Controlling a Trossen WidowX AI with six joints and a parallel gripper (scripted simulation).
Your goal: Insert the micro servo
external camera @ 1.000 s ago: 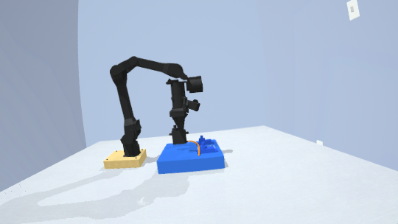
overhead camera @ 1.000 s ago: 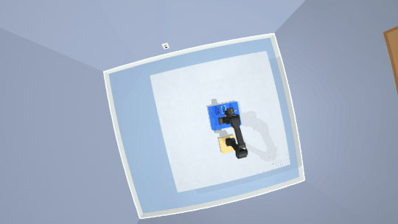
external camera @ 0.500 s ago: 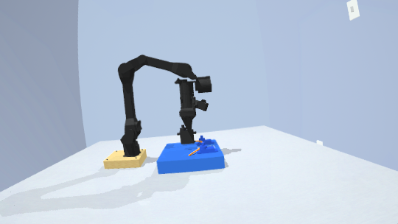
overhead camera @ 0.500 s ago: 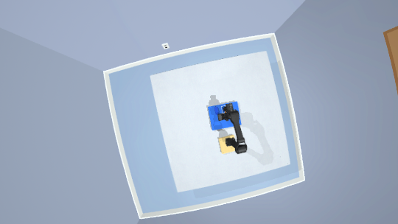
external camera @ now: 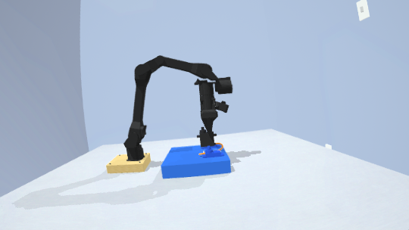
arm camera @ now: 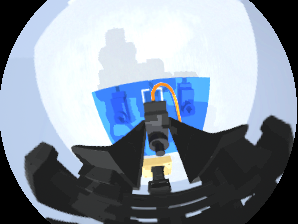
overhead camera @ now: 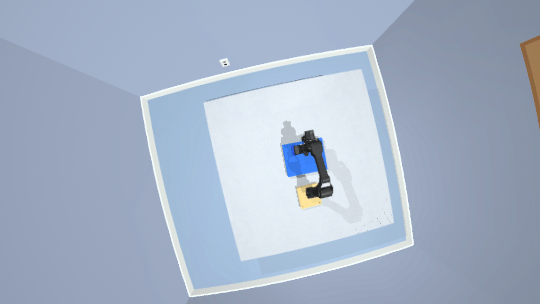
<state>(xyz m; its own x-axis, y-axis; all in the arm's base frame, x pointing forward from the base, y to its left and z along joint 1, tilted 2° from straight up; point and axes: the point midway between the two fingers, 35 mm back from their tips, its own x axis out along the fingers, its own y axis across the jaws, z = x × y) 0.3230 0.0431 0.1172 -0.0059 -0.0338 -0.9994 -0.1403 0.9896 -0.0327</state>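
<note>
My gripper tip is now 110 mm past the blue deck, 100 mm above it and 20 mm to the left of it.
</note>
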